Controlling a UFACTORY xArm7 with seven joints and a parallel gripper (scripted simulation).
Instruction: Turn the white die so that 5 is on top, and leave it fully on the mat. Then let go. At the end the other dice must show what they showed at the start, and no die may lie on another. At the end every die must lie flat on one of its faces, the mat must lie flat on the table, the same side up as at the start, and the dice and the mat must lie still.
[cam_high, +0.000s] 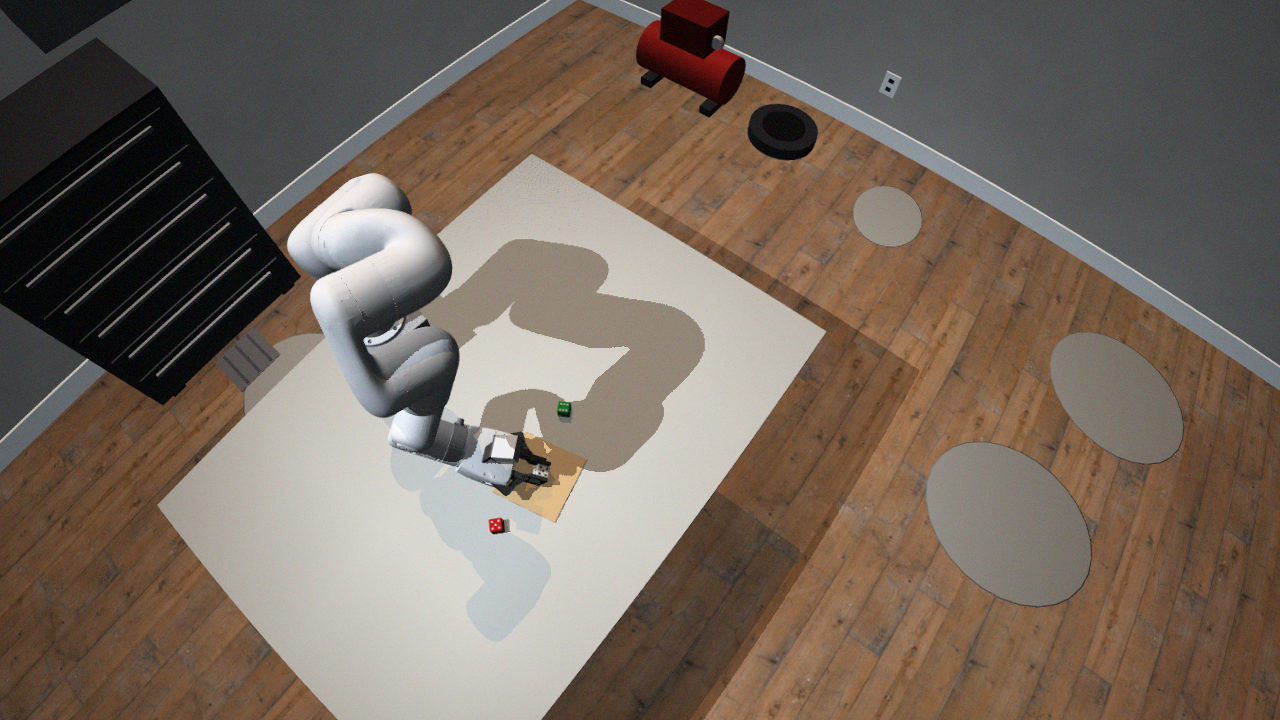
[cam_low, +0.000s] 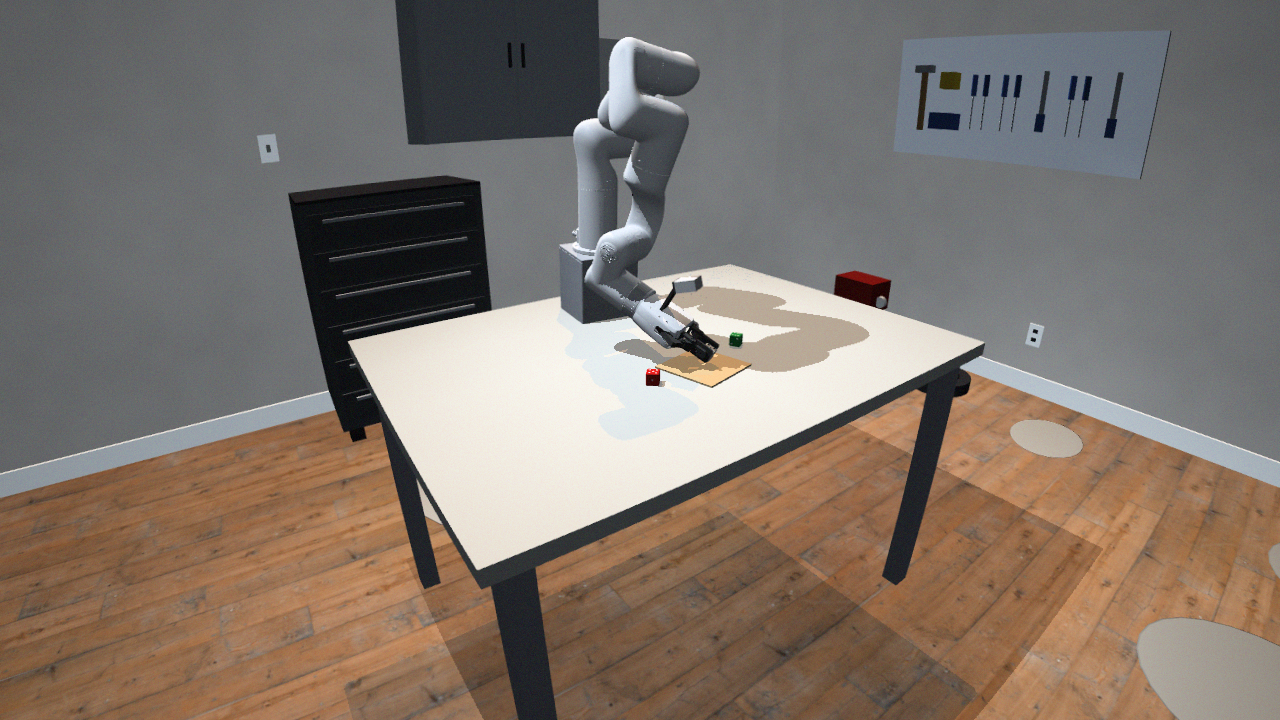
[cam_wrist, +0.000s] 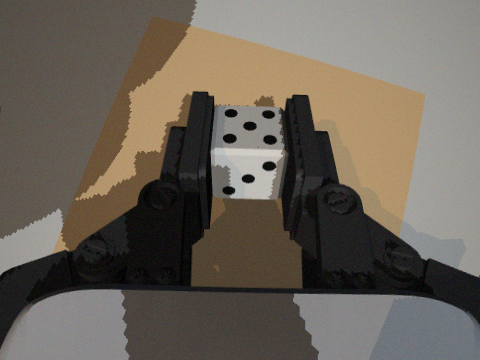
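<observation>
Now: hand 40 mm above the tan mat. Round my hand: white die 10 mm ahead, 10 mm below; then green die 30 mm behind, 140 mm to the left, 30 mm below; then red die 20 mm behind, 130 mm to the right, 30 mm below.
</observation>
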